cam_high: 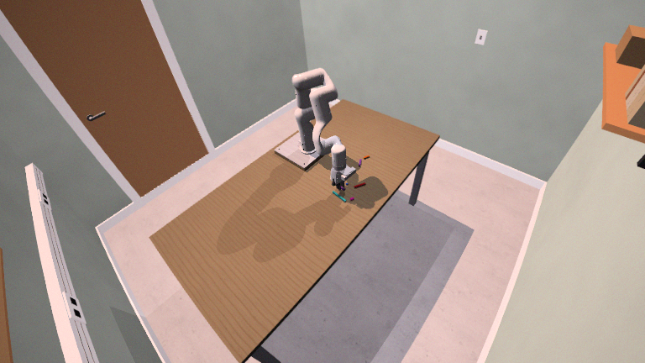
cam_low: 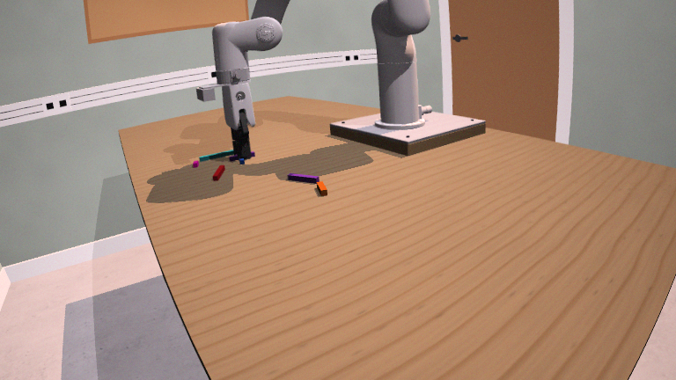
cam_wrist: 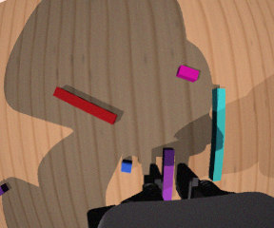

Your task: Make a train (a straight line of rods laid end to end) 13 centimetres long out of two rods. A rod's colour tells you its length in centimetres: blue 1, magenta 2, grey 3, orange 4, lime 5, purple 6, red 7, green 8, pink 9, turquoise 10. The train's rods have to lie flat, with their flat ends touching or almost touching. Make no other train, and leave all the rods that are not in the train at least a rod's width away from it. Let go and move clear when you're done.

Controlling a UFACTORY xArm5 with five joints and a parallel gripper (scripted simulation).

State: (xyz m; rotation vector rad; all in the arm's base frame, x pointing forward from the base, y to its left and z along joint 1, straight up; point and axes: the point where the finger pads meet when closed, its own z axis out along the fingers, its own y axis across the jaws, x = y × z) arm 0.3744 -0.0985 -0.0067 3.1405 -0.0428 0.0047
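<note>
The blue rod is 1 cm ahead of my hand, 4 cm to the left of it and 2 cm below it. From my hand the other things lie so: turquoise rod 4 cm ahead, 6 cm to the right, 2 cm below; magenta rod 11 cm ahead, 2 cm to the right, 2 cm below; red rod 8 cm ahead, 8 cm to the left, 2 cm below.
</note>
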